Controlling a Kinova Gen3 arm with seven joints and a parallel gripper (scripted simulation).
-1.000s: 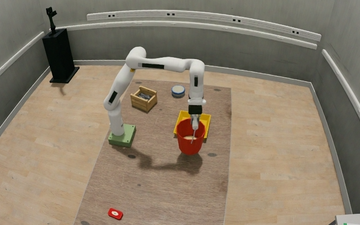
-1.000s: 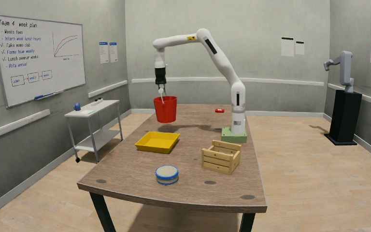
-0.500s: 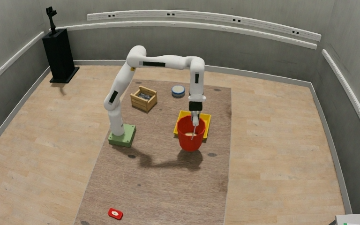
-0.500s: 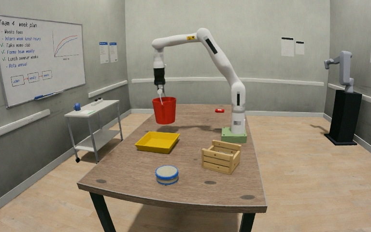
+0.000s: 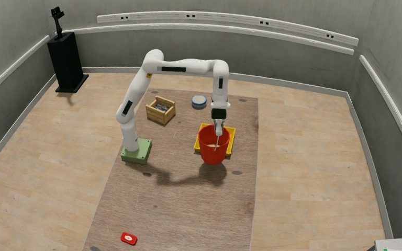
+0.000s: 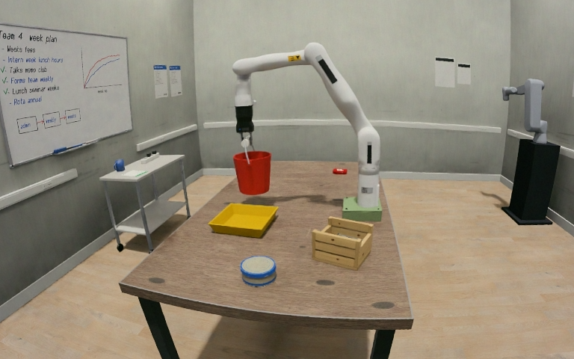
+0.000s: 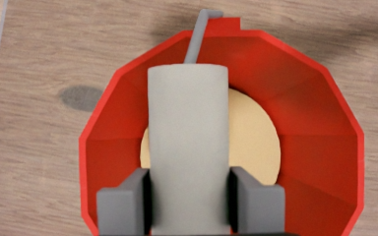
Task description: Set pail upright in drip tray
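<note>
Right now the red pail is 90 mm below my hand and 10 mm behind it. The rest, counted from my hand: pail handle 30 mm below, 10 mm behind; yellow drip tray 300 mm below, 180 mm to the left, 30 mm behind; small red box 600 mm to the right, 390 mm behind, 300 mm below.
</note>
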